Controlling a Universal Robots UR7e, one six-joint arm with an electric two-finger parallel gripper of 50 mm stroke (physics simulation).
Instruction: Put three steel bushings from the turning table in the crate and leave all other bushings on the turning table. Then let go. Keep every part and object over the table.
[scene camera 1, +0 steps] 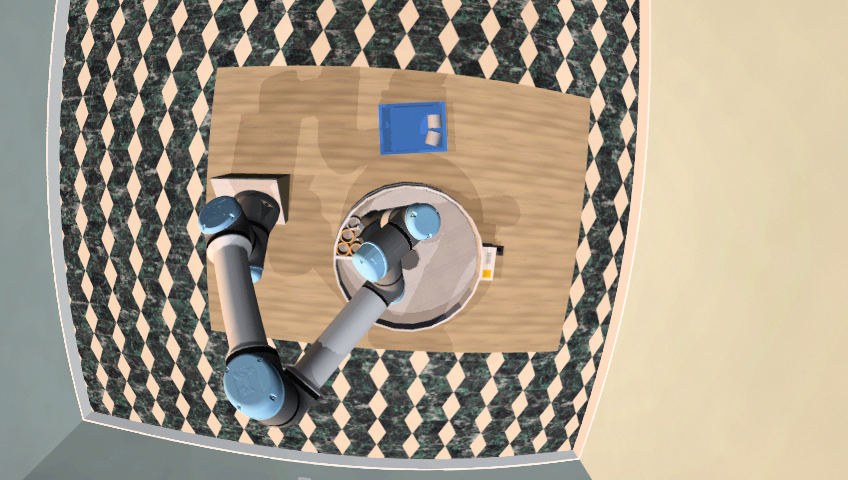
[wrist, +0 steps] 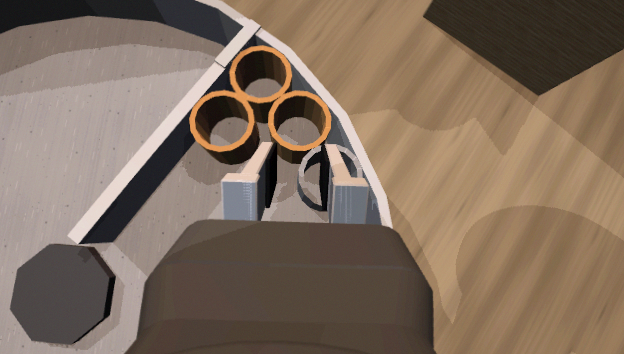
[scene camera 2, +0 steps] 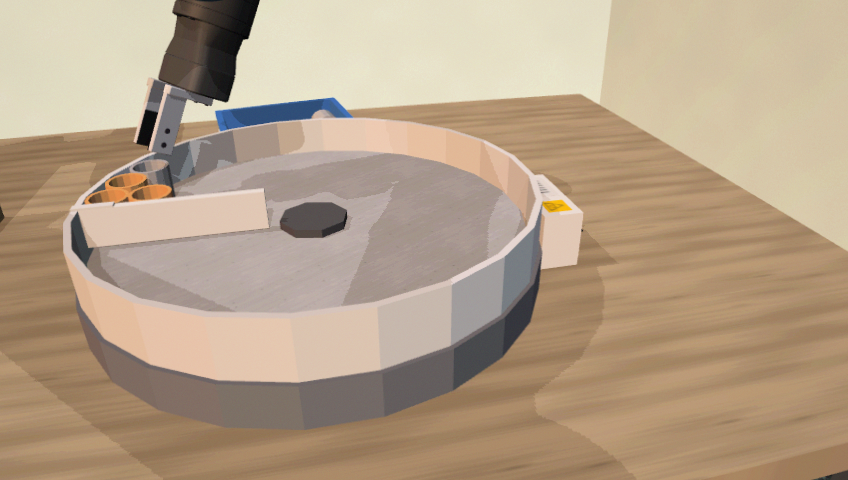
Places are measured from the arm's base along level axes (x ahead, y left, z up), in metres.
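Where they show: gripper, between the fingertips: (scene camera 1: 356, 232) (wrist: 298, 163) (scene camera 2: 152, 148); arm's base, origin of its link: (scene camera 1: 255, 206).
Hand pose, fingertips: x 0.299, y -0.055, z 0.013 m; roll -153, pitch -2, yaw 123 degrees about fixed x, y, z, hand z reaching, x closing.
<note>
Things, the pixels of their top centre, and the offset from my fingertips. "spot": a spot on its surface instead.
- steel bushing, centre of its top: (wrist: 330, 175) (scene camera 2: 149, 166) 0.023 m down, 0.010 m back, 0.017 m left
- blue crate, centre of its top: (scene camera 2: 283, 116) (scene camera 1: 412, 127) 0.065 m down, 0.134 m ahead, 0.293 m left
- pale divider, a spot on its surface: (wrist: 150, 140) (scene camera 2: 185, 199) spot: 0.023 m down, 0.035 m ahead, 0.081 m right
- dark hub, centre of its top: (wrist: 59, 293) (scene camera 2: 313, 215) (scene camera 1: 408, 259) 0.054 m down, 0.147 m ahead, 0.080 m right
- white box with a yellow label, a spot on its surface: (scene camera 2: 560, 237) spot: 0.081 m down, 0.378 m ahead, 0.133 m right
One steel bushing (scene camera 2: 161, 173) (wrist: 302, 182) stands upright on the turning table (scene camera 1: 446, 279) (scene camera 2: 336, 350) (wrist: 45, 165), near its wall. Three orange bushings (scene camera 2: 126, 180) (wrist: 261, 100) stand upright beside it, in the corner by the divider. My gripper (scene camera 2: 151, 146) (wrist: 298, 163) is partly open and empty, tilted, its fingertips a little above the steel bushing. In the wrist view the right finger overlaps the steel bushing's opening and the left finger is left of its rim. Two pale bushings (scene camera 1: 433, 121) lie on their sides at the right end of the blue crate (scene camera 1: 381, 136) (scene camera 2: 267, 113).
A pale divider (scene camera 2: 178, 217) (wrist: 150, 140) runs inward from the turning table's wall towards the dark hub (scene camera 2: 313, 218) (wrist: 60, 295). A white box with a yellow label (scene camera 1: 488, 261) (scene camera 2: 560, 237) is on the turning table's outer right side. The crate stands behind the turning table.
</note>
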